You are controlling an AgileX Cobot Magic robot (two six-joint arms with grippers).
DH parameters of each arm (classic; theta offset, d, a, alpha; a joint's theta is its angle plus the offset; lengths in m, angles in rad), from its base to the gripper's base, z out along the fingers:
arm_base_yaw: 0 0.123 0 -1.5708
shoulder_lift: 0.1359 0 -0.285 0
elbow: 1.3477 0 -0.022 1.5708
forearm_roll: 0 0.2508 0 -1.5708
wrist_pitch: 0 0 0.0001 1.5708
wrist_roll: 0 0.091 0 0
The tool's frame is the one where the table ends.
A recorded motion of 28 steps. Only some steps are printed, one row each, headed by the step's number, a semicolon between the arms.
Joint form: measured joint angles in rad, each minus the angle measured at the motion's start. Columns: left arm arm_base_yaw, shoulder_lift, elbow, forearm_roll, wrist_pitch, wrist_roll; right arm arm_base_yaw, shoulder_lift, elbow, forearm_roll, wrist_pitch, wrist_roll.
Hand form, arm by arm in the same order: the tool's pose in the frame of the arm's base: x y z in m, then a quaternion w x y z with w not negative. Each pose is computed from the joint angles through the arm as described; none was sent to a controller.
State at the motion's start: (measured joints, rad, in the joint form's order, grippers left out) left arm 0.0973 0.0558 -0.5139 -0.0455 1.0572 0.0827; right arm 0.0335 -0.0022 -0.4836 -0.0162 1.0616 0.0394
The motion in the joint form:
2: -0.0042 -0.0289 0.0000 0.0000 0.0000 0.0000; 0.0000 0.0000 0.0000 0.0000 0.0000 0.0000
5: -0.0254 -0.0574 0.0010 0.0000 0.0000 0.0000; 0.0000 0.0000 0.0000 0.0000 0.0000 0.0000
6: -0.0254 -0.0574 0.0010 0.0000 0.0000 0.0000; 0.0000 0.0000 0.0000 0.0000 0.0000 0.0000
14: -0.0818 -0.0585 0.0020 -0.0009 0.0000 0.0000; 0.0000 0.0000 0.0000 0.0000 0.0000 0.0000
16: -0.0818 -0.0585 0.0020 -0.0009 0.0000 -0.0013; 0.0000 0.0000 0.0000 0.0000 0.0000 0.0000
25: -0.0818 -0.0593 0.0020 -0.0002 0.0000 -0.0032; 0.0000 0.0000 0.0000 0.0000 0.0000 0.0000
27: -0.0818 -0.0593 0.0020 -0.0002 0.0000 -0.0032; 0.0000 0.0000 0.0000 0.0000 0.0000 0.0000
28: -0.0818 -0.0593 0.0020 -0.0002 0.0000 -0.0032; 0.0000 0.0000 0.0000 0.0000 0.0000 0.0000
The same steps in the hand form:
2: -0.0018 -0.0038 0.2816 0.51734 -0.00376 0.85547 0.02276; -0.0033 -0.0014 0.2727 0.51501 0.00279 0.85711 0.01068
5: -0.0062 -0.0041 0.2812 0.52923 0.00558 0.84827 0.01819; -0.0033 -0.0014 0.2727 0.51501 0.00279 0.85711 0.01068
6: -0.0062 -0.0041 0.2812 0.52923 0.00558 0.84827 0.01819; -0.0033 -0.0014 0.2727 0.51501 0.00279 0.85711 0.01068
14: -0.0065 -0.0038 0.2809 0.52959 0.02952 0.84774 0.00282; -0.0033 -0.0014 0.2727 0.51501 0.00279 0.85711 0.01068
16: -0.0065 -0.0038 0.2809 0.52959 0.02897 0.84775 0.00247; -0.0033 -0.0014 0.2727 0.51501 0.00279 0.85711 0.01068
25: -0.0066 -0.0037 0.2809 0.52992 0.02815 0.84758 0.00234; -0.0033 -0.0014 0.2727 0.51501 0.00279 0.85711 0.01068
27: -0.0066 -0.0037 0.2809 0.52992 0.02815 0.84758 0.00234; -0.0033 -0.0014 0.2727 0.51501 0.00279 0.85711 0.01068
28: -0.0066 -0.0037 0.2809 0.52992 0.02815 0.84758 0.00234; -0.0033 -0.0014 0.2727 0.51501 0.00279 0.85711 0.01068

